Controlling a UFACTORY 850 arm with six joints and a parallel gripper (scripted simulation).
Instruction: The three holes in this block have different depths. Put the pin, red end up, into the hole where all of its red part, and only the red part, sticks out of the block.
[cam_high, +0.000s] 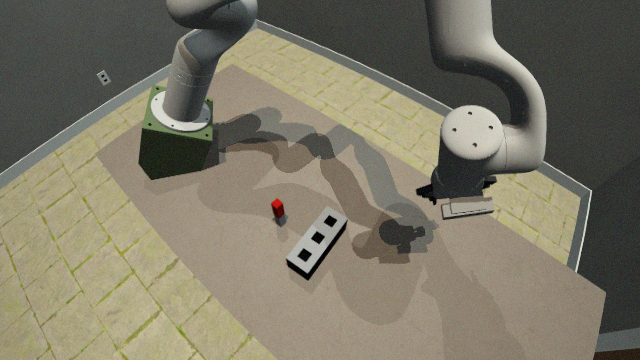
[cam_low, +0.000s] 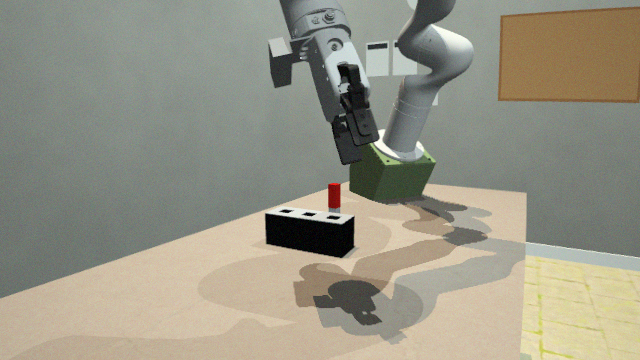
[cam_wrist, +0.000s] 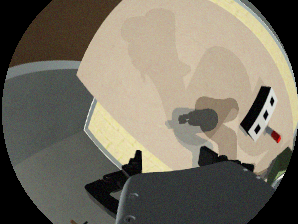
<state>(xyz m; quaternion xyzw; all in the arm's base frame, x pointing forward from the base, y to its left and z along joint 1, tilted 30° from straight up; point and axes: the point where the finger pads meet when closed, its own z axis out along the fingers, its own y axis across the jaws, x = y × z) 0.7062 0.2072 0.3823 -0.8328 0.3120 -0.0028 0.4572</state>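
Right now my hand is 310 mm past the pin, 290 mm to the left of it and 160 mm above it. Also, from my hand: black block (260 mm to the right, 210 mm below, 180 mm behind).
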